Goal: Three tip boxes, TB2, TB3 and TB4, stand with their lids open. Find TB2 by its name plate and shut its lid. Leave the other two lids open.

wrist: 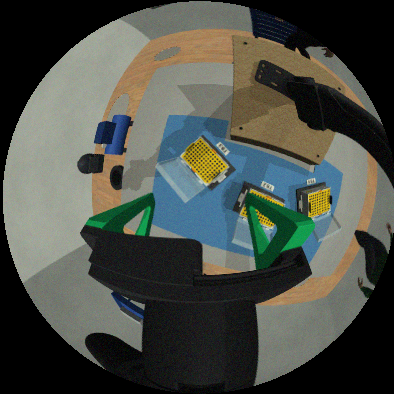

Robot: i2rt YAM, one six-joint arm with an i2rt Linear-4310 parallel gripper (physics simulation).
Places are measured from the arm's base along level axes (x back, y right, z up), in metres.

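Pixels of known places: gripper, between the fingertips: (199, 197); arm's base, origin of its link: (296, 89).
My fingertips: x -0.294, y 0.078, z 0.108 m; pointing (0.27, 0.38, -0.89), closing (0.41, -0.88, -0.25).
Observation:
Ahead of a thing's pixels: the offset from my fingertips to its middle. "*": to the spot under its first point. Level surfaces: height alone.
Tip box TB2 {* dz -0.244, dx -0.045, dy -0.174 m} (265, 220), with yellow tips, stands at the centre right of the wrist view, partly hidden by the right green finger. Its name plate {* dz -0.299, dx +0.048, dy -0.140 m} (267, 185) lies beside its upper edge, and its clear lid {* dz -0.188, dx -0.099, dy -0.126 m} (244, 237) is open toward the bottom of the view. Tip box TB3 {dz -0.236, dx +0.026, dy +0.070 m} (205, 161) is near the middle, turned at an angle, with its clear lid (181, 179) open to the lower left. Tip box TB4 {dz -0.236, dx +0.101, dy -0.335 m} (319, 201) is at the right, with its clear lid (327, 228) open below it. My gripper (199, 197) is open and empty, above the mat.
The boxes stand on a blue mat {dz -0.301 m} (182, 222) on a wood-edged table (200, 46). A brown board (270, 117) with the black arm mount lies behind them. A blue device (118, 134) and dark round objects (91, 163) (117, 177) are at the left edge.

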